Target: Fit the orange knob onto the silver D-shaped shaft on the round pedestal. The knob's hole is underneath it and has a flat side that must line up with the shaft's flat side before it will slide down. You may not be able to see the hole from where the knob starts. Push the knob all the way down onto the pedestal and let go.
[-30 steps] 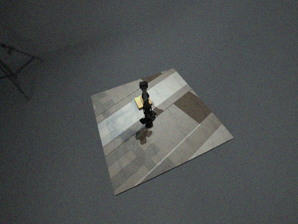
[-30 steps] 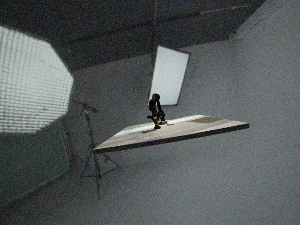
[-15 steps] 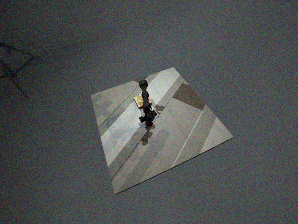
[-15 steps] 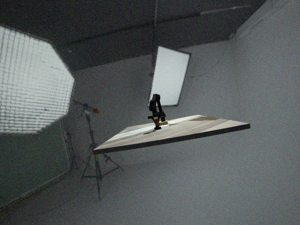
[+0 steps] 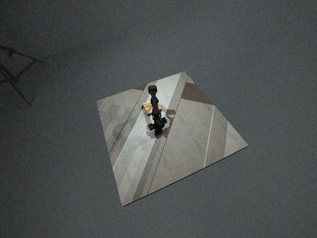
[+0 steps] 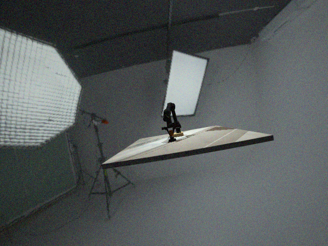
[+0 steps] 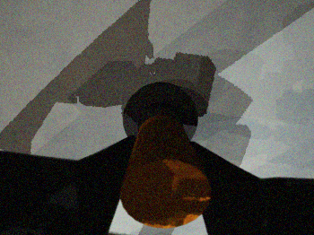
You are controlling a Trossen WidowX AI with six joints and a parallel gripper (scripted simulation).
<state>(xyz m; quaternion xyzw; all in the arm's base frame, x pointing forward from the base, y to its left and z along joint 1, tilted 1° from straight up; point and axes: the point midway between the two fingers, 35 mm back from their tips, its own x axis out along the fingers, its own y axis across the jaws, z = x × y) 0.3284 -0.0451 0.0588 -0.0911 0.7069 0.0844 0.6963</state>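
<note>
The orange knob lies 3 cm above my gripper tip. From my gripper tip the other things lie so: dark round pedestal (4 cm below).
</note>
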